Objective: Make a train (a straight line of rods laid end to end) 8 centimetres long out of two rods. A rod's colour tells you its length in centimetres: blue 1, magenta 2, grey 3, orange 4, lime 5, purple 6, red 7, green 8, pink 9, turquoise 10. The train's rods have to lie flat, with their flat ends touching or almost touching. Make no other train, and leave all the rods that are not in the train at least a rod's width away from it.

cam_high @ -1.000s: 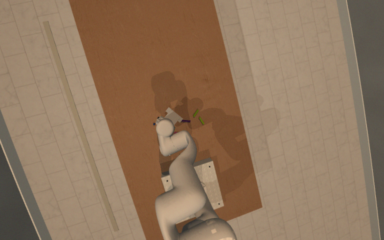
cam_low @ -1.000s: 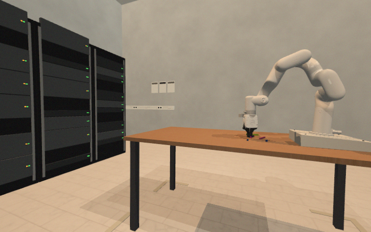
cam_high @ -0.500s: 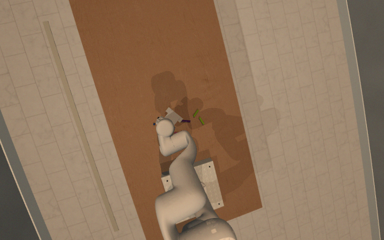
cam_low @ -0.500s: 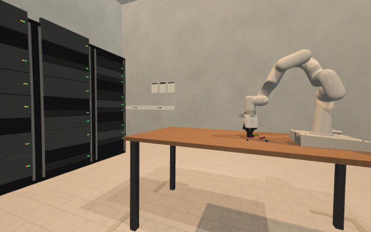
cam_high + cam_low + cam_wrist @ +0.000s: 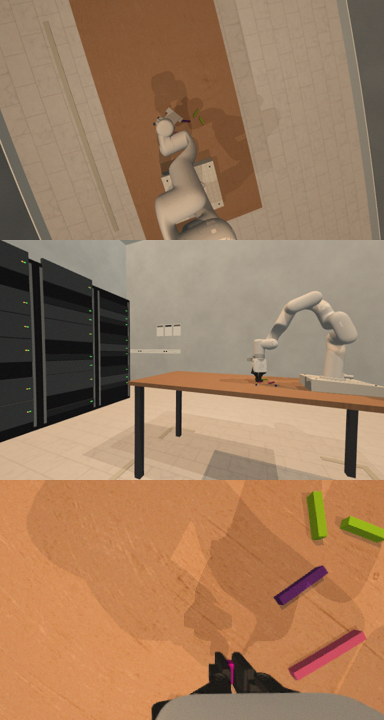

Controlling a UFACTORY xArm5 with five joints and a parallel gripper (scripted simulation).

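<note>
My hand is 2 cm above the magenta rod. The rest, counted from my hand: blue rod (7 cm to the left, 3 cm below); then purple rod (12 cm to the right, 3 cm below); then pink rod (9 cm to the right, 7 cm behind, 3 cm below).
</note>
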